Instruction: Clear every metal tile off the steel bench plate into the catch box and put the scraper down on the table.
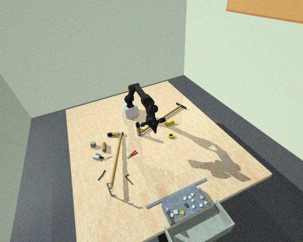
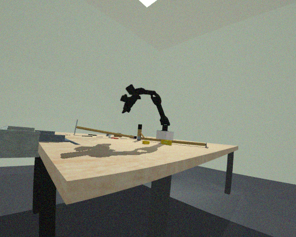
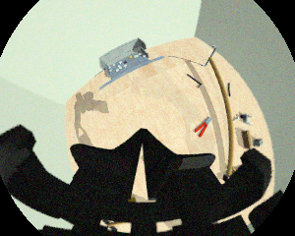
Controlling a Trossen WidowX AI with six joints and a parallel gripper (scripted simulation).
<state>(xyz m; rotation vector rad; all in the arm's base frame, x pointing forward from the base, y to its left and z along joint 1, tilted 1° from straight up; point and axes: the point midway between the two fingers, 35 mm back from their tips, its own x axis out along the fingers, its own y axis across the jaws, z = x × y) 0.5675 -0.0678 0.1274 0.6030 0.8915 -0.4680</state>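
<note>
My gripper tip is now 200 mm past the yellow spirit level, 280 mm to the right of it and 190 mm above it. The rest, counted from my gripper tip: long scraper: 310 mm behind, 260 mm to the left, 150 mm below; yellow tape roll: 70 mm behind, 190 mm to the left, 200 mm below; long wooden-handled tool: 150 mm behind, 340 mm to the right, 170 mm below.
</note>
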